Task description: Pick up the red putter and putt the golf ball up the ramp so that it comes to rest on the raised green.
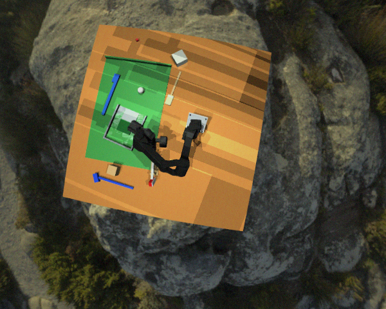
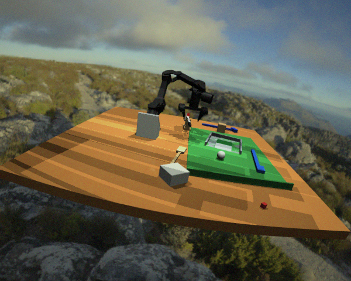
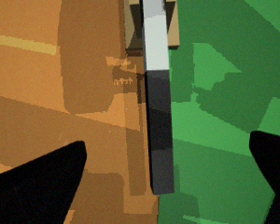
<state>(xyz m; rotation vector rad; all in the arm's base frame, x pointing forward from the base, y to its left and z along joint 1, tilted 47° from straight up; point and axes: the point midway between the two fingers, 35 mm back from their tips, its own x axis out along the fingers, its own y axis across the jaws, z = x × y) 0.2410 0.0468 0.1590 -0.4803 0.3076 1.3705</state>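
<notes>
Now: gripper tip 120 mm to the right of the red putter, 30 mm above it and 10 mm past it. Also, from my gripper tip: white golf ball 370 mm to the right, 140 mm ahead, 70 mm below; then tan cube 270 mm ahead, 180 mm to the left, 60 mm below; then small red cube 750 mm to the right, 220 mm ahead, 80 mm below.
</notes>
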